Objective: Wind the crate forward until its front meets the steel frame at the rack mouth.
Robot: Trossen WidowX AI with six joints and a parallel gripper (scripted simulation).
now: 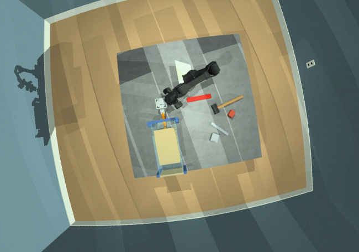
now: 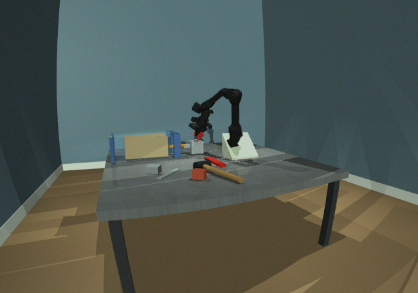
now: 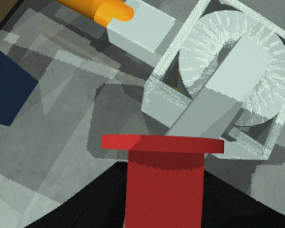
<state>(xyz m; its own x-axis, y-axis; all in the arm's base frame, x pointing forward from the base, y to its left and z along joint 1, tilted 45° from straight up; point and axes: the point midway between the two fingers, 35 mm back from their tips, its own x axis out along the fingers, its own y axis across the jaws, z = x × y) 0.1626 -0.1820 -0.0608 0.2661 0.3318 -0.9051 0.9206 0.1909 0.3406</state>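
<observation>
My gripper tip is 3 cm above the winch handle, 2 cm to the left of it and 1 cm past it. Round my gripper tip: grey winch 10 cm below, 9 cm to the right, 4 cm behind; red flat bar 27 cm to the left, 13 cm below, 1 cm ahead; red spool-shaped handle grip 1 cm to the left, 1 cm behind.
</observation>
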